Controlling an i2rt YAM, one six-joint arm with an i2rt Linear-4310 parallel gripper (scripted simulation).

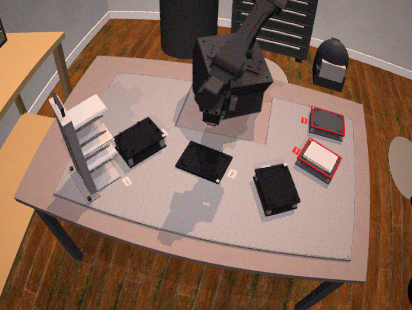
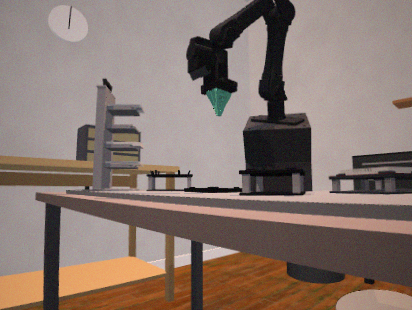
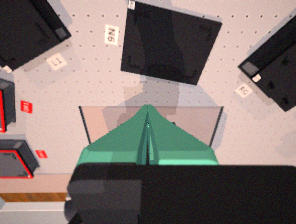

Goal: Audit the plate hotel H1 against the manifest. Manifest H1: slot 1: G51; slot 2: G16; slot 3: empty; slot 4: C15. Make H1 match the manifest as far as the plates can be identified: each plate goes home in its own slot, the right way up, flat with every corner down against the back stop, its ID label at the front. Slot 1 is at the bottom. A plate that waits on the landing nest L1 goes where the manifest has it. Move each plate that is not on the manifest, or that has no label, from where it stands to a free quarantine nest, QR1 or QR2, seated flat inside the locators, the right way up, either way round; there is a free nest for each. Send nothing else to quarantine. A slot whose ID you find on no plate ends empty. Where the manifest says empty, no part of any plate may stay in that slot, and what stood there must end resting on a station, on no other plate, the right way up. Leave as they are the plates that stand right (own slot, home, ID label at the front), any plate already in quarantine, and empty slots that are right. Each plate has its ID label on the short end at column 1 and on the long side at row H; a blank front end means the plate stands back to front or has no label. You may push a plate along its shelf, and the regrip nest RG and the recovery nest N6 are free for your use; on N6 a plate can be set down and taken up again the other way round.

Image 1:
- black regrip nest RG: 138,137
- recovery nest N6: 202,161
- landing nest L1: 277,185
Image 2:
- my gripper: 218,116
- plate hotel H1: 102,177
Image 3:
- my gripper: 147,111
